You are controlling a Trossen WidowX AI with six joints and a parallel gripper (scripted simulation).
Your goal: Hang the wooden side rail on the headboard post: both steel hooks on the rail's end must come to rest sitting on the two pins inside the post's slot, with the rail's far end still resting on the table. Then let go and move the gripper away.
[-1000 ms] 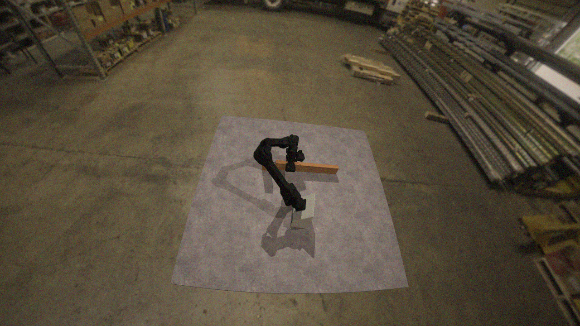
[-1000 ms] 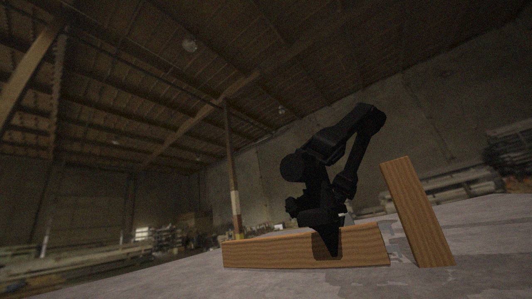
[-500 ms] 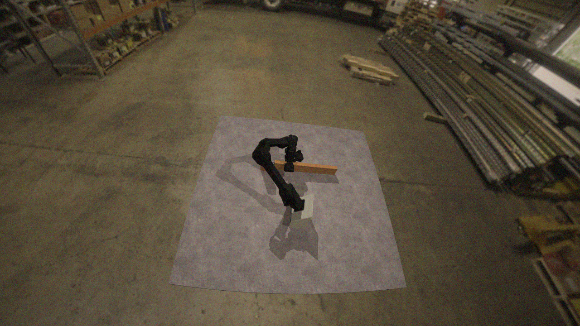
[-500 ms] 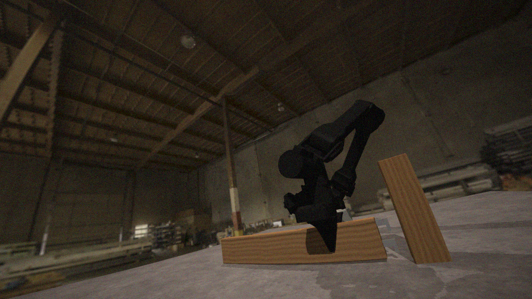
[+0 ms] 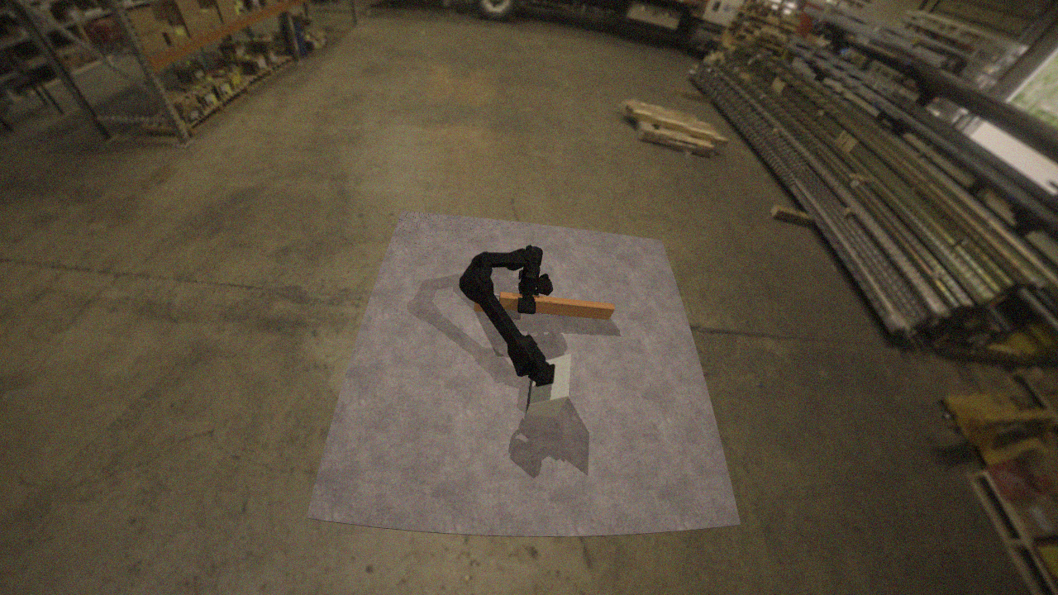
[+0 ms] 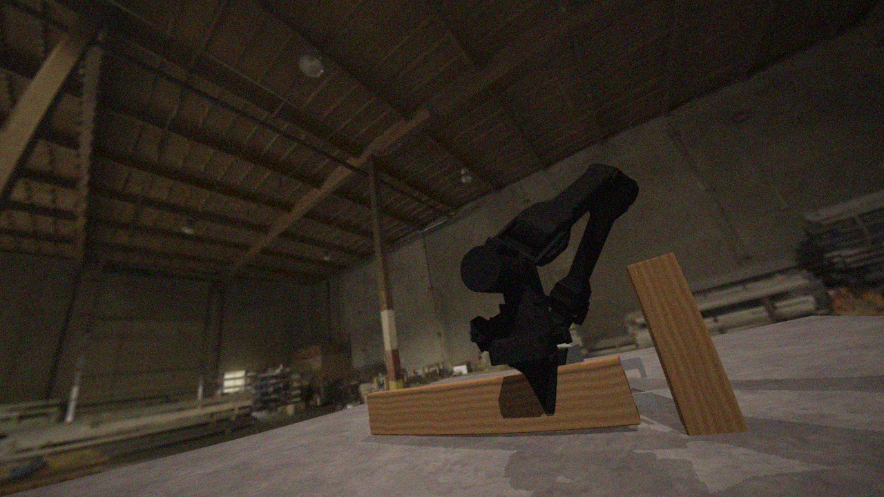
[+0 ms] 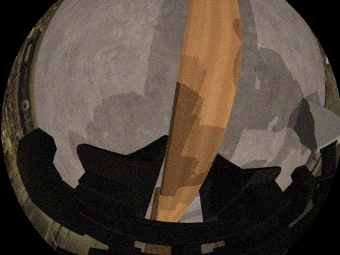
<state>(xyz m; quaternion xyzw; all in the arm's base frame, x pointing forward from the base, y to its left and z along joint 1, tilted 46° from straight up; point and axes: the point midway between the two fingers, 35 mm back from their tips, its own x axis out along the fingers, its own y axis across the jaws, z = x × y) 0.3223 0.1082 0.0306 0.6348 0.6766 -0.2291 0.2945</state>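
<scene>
Now: the headboard post 20 mm behind my gripper tip, 160 mm to the left of it and 50 mm above it.
</scene>
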